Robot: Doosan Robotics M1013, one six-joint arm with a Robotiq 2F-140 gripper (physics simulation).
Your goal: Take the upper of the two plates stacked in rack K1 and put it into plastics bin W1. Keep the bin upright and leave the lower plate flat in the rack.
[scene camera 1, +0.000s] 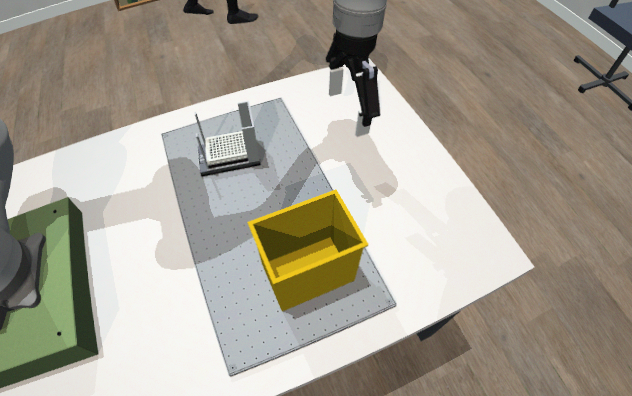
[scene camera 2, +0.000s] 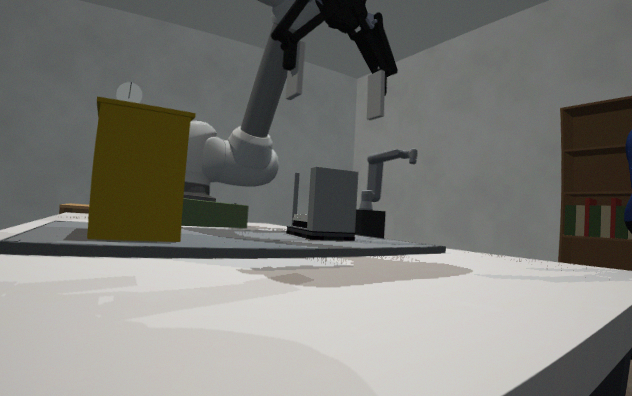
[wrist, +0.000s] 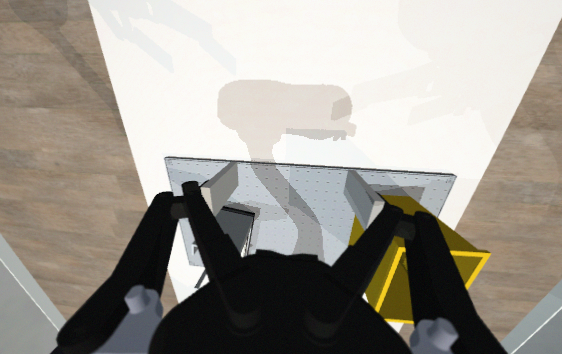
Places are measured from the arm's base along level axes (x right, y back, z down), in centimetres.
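Pixels of known places: gripper, fingertip midpoint: (scene camera 1: 348, 113) (scene camera 2: 337, 107) (wrist: 290, 177); arm's base, origin of the base link: (scene camera 1: 7, 277) (scene camera 2: 186, 199).
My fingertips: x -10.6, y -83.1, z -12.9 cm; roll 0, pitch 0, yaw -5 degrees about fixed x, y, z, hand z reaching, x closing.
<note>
Ahead of a thing's pixels: the offset from my fingertips to its middle. Level surfaces: height alone.
The white perforated plates {dx -12.7, dy +26.6, dz +15.7 cm} (scene camera 1: 227, 146) lie flat and stacked in rack K1 {dx -12.7, dy +27.6, dz +12.5 cm} (scene camera 1: 253, 145) (scene camera 2: 333, 200) (wrist: 235, 225), between its uprights; the lower one is mostly hidden under the upper. Yellow bin W1 {dx +24.9, dy +17.3, dz +10.7 cm} (scene camera 1: 317, 290) (scene camera 2: 140, 170) (wrist: 457, 244) stands upright with its top open; its visible floor holds nothing. My gripper (scene camera 1: 349, 104) (scene camera 2: 335, 100) (wrist: 290, 177) is open and empty. It hangs high above the table, on the far side of the pegboard from the robot's base, apart from rack and bin. In the wrist view, the rack is at lower left, partly covered by a finger, and the plates are mostly hidden.
Rack and bin stand on a grey pegboard (scene camera 1: 220, 300) (scene camera 2: 225, 250) (wrist: 320, 187) on the white table {dz +20.9 cm} (scene camera 1: 145, 320) (scene camera 2: 250, 325) (wrist: 300, 40). The robot's green base block (scene camera 1: 55, 280) (scene camera 2: 215, 214) is at the left in scene camera 1. A second arm and a bookshelf (scene camera 2: 592, 197) stand in the background.
</note>
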